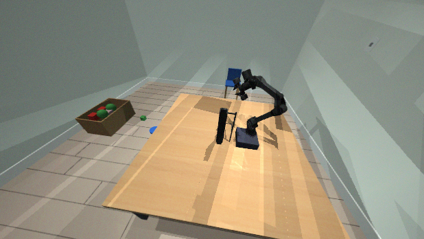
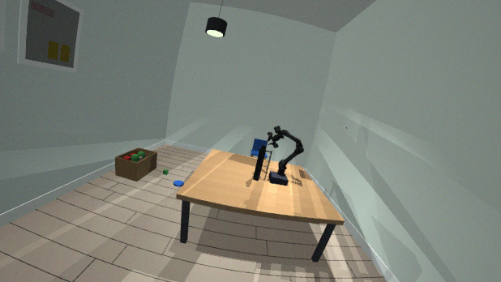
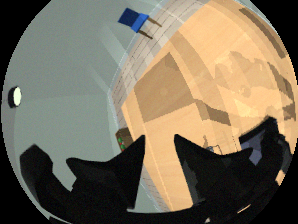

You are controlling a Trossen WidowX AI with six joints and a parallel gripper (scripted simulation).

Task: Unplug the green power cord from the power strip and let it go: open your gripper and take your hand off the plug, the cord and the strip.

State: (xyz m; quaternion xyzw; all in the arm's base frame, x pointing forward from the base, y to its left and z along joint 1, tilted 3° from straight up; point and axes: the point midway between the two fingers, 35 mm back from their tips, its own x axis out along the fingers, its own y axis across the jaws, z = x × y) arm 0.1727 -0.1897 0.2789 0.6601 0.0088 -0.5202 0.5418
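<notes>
Right now the green plug is 23 cm to the left of my gripper tip, 16 cm below it and 7 cm ahead of it. From my gripper tip the other things lie so: thin dark cord: 22 cm to the left, 21 cm below, 1 cm behind.
</notes>
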